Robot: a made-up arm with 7 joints.
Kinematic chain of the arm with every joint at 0, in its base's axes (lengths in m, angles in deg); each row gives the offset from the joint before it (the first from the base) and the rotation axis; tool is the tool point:
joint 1: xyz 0 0 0.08 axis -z
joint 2: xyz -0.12 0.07 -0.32 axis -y
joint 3: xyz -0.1 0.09 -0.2 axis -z
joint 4: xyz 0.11 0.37 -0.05 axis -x
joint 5: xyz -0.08 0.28 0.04 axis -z
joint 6: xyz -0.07 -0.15 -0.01 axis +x
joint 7: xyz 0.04 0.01 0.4 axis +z
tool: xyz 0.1 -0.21 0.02
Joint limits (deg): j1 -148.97..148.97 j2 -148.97..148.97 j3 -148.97..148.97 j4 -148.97..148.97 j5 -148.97..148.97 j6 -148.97..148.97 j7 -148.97..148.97
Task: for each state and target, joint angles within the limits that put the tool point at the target. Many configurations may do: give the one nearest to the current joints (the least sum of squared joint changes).
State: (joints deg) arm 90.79 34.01 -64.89 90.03 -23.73 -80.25 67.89
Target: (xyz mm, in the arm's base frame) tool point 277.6 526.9 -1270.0
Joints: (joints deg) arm 78.57 25.20 -77.96 75.04 -30.71 -71.38 63.27
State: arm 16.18 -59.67 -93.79 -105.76 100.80 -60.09 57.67
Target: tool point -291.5 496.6 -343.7
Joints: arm 23.89 -45.47 -87.75 -114.21 98.89 -54.75 54.78
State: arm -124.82 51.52 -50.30 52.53 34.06 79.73 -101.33
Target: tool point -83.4 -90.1 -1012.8
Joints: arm -120.35 77.31 -38.08 52.20 39.09 87.35 -97.97
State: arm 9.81 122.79 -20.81 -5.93 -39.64 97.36 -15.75
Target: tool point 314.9 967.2 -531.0
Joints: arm -4.37 95.67 -53.28 -22.81 -70.66 112.27 -4.30
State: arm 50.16 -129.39 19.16 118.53 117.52 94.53 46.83
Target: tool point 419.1 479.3 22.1
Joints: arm 44.47 -133.69 42.68 126.36 75.71 109.51 45.24
